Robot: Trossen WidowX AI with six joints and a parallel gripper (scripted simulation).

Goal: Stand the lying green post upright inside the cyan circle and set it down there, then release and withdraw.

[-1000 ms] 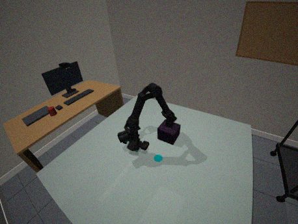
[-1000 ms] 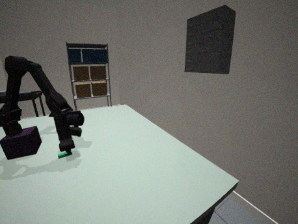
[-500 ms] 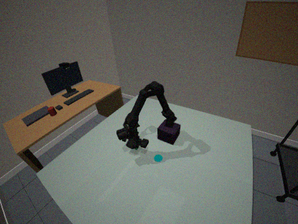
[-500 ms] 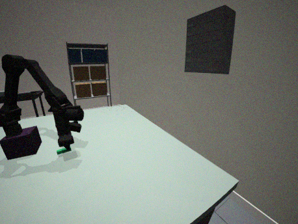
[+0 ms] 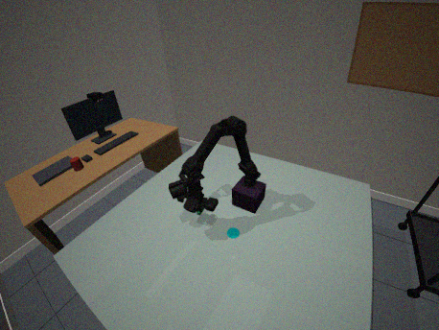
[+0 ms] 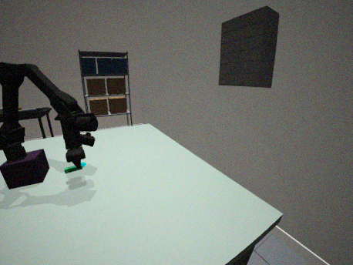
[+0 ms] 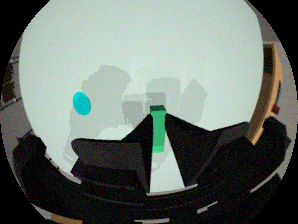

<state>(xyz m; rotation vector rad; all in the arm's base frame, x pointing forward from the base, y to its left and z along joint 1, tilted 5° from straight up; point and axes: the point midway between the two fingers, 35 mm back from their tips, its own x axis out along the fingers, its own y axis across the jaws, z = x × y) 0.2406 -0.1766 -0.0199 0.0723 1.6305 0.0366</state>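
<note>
Right now the cyan circle is 1 cm ahead of my gripper tip, 17 cm to the left of it and 8 cm below it. From my gripper tip the other things lie so: green post: 2 cm behind.
</note>
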